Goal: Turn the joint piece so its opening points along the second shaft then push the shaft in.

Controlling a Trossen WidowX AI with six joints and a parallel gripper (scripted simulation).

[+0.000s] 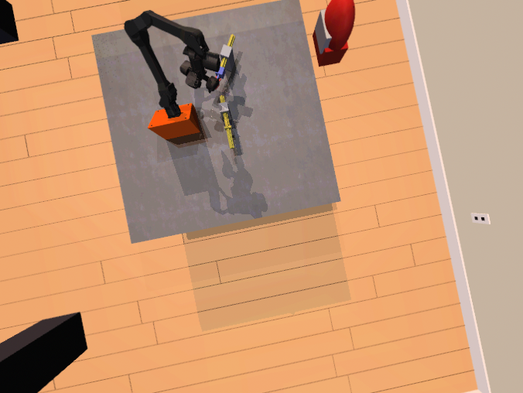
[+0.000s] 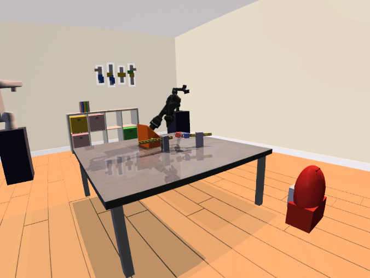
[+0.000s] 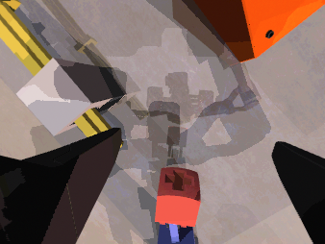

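Right now my gripper tip is 70 mm above the red square joint piece, 60 mm to the right of it and 60 mm short of it.
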